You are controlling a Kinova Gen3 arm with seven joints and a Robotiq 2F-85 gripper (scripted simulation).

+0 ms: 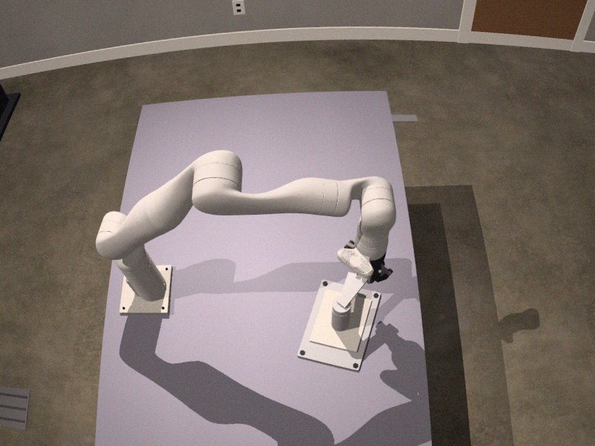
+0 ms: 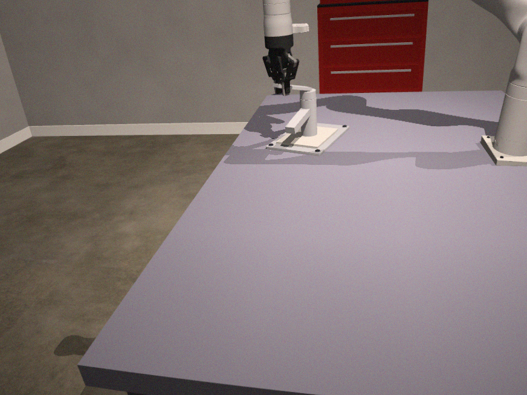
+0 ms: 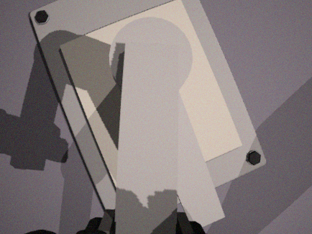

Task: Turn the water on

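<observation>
Now: hand 3 cm to the left of the flat lever, 2 cm past it and 1 cm above it. Also, from my hand: tap: 7 cm below, 5 cm to the right, 4 cm behind.
</observation>
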